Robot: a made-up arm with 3 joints.
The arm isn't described. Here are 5 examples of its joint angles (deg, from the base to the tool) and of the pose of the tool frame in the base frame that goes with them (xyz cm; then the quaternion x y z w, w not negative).
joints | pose
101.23 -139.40 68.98 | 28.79 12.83 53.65 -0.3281 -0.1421 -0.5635 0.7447
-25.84 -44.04 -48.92 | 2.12 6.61 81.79 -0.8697 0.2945 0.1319 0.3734
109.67 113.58 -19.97 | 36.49 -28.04 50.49 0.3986 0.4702 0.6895 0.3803
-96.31 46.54 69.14 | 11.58 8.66 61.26 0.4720 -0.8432 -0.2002 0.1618
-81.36 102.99 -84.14 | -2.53 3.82 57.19 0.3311 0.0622 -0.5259 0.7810
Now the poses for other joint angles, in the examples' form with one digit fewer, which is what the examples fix.
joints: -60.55 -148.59 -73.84
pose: -10.5 -12.7 56.2 -0.513 -0.166 -0.373 0.755
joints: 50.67 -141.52 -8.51
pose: 15.6 21.6 52.5 -0.430 0.033 -0.680 0.593
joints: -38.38 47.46 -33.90
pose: 19.9 17.8 64.8 0.620 -0.513 -0.543 0.240
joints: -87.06 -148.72 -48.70
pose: -6.3 -29.0 60.2 -0.414 -0.268 0.033 0.870
